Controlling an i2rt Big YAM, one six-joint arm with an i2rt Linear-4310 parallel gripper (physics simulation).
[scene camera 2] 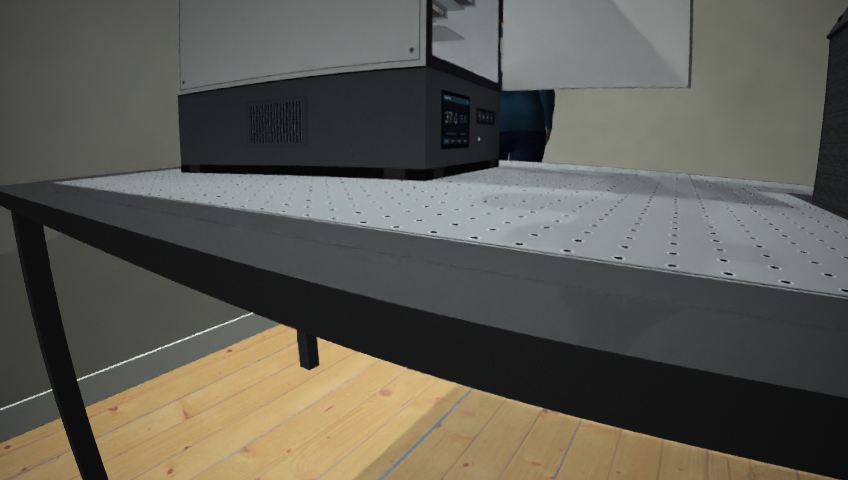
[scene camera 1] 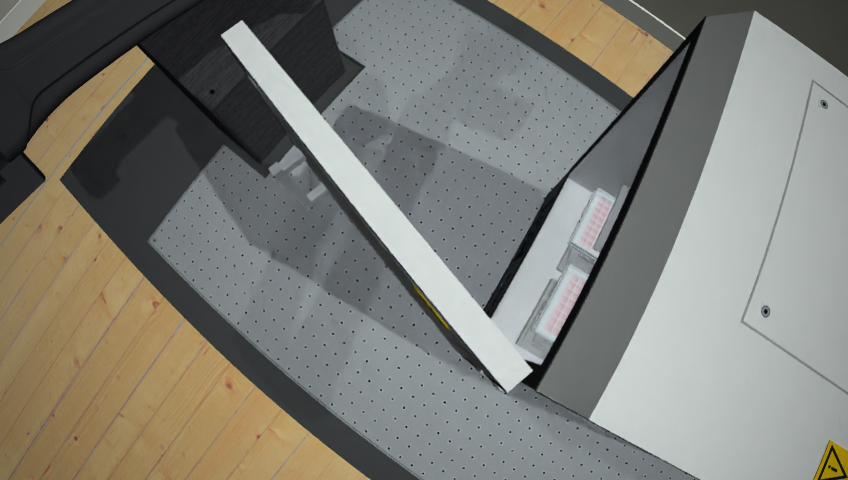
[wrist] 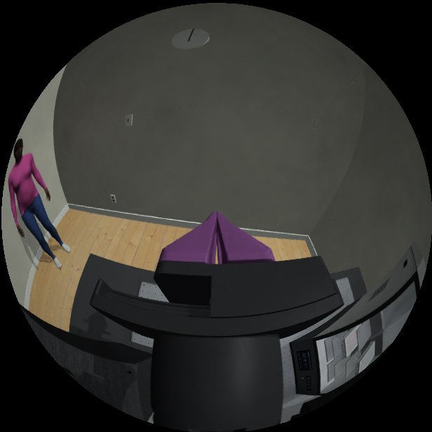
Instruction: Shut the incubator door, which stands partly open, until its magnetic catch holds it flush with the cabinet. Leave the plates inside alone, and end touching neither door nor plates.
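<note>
The white incubator door point(scene camera 1: 379, 208) point(scene camera 2: 595, 47) stands wide open, angled away from the white and dark grey incubator point(scene camera 1: 702, 196) point(scene camera 2: 309, 35) point(wrist: 314, 345). A pale handle point(scene camera 1: 300, 172) shows on its outer side. Two plates with pink wells, the upper one point(scene camera 1: 595, 223) and the lower one point(scene camera 1: 562, 303), lie inside the cabinet. My gripper point(wrist: 216, 217) is shut and empty, its purple fingertips together, with the wall and floor beyond them. The fingers do not show in either scene view; part of my black arm is at the upper left of scene camera 1, beyond the door's free end.
A dark box-like block point(scene camera 1: 196, 77) point(scene camera 2: 833, 118) stands on the table near the door's free end. The perforated table top point(scene camera 1: 357, 380) point(scene camera 2: 595, 231) has a dark border. A person in pink point(wrist: 25, 180) stands by the wall; another in blue point(scene camera 2: 526, 113) is behind the door.
</note>
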